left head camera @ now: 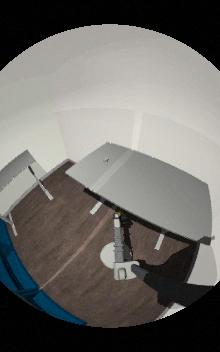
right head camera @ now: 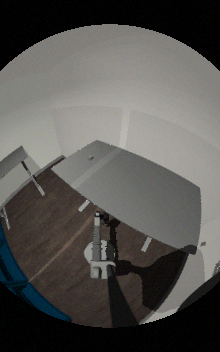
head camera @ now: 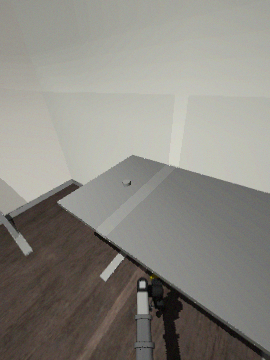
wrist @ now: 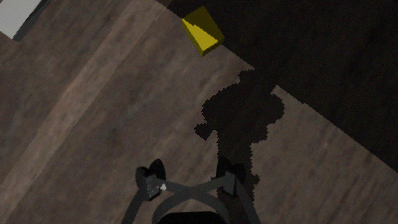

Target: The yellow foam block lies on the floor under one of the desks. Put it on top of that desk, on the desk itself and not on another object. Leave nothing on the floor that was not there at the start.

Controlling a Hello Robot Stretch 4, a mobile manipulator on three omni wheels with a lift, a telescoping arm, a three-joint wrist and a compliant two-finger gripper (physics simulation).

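Places are measured from the robot's base along level axes (x ahead, y left, z up), in centimetres.
Where they show: gripper, fingertip midpoint: (left head camera: 120,224) (head camera: 156,309) (wrist: 191,170).
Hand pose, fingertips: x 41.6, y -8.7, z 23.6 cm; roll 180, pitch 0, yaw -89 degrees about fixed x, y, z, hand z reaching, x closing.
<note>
Things, the pixels of their top centre, and the offset from my fingertips. "spot": a spot on its surface instead. Level surfaces: height alone.
- yellow foam block at its top centre: (wrist: 203,28) (head camera: 155,278) (left head camera: 119,212) dx +26.9, dy -3.2, dz -21.8 cm
- grey desk at its surface level: dz +68.7 cm
- small grey object at its top centre: (head camera: 126,181) (left head camera: 105,158) (right head camera: 89,156) dx +49.3, dy +17.4, dz +71.1 cm
- desk foot at a spot on its surface: (wrist: 17,17) spot: dx +31.1, dy +41.3, dz -23.8 cm
The yellow foam block (wrist: 203,31) (head camera: 152,277) (left head camera: 119,213) lies on the floor at the edge of the desk's shadow, partly lit. In the head camera view a small part of it shows between the desk edge and the gripper. My gripper (wrist: 191,170) is open and empty, with its fingers apart above bare floor. In the wrist view the block is beyond the fingertips, near the top. The grey desk (head camera: 200,235) (left head camera: 165,195) (right head camera: 150,195) has its near edge just past the gripper. The block cannot be made out in the right head camera view.
A small grey object (head camera: 127,183) (left head camera: 105,160) (right head camera: 91,158) stands on the desk's far left part. A desk foot (head camera: 112,267) (wrist: 17,17) stands left of the gripper. Another desk (left head camera: 20,167) and a blue object (left head camera: 30,295) are at the left. The gripper's shadow falls on the floor.
</note>
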